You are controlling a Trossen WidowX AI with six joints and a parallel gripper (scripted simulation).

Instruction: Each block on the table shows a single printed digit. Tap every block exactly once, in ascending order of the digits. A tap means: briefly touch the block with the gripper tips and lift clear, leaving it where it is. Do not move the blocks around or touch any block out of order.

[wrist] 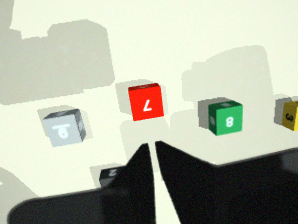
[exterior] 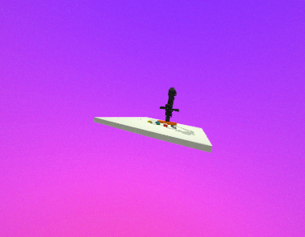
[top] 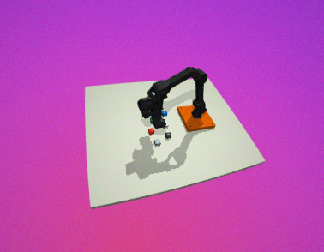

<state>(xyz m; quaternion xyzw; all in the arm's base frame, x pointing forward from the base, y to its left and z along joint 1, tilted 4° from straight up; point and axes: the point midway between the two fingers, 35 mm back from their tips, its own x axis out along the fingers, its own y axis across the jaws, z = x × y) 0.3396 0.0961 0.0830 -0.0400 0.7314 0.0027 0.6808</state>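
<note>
Now: gripper tip 2 cm past the green block, 10 cm to the left of it and 8 cm above it. Also, from my gripper tip: black block: 9 cm behind, 4 cm to the left, 8 cm below; then red block: 1 cm ahead, 8 cm below; then grey block: 1 cm behind, 8 cm to the left, 8 cm below.
</note>
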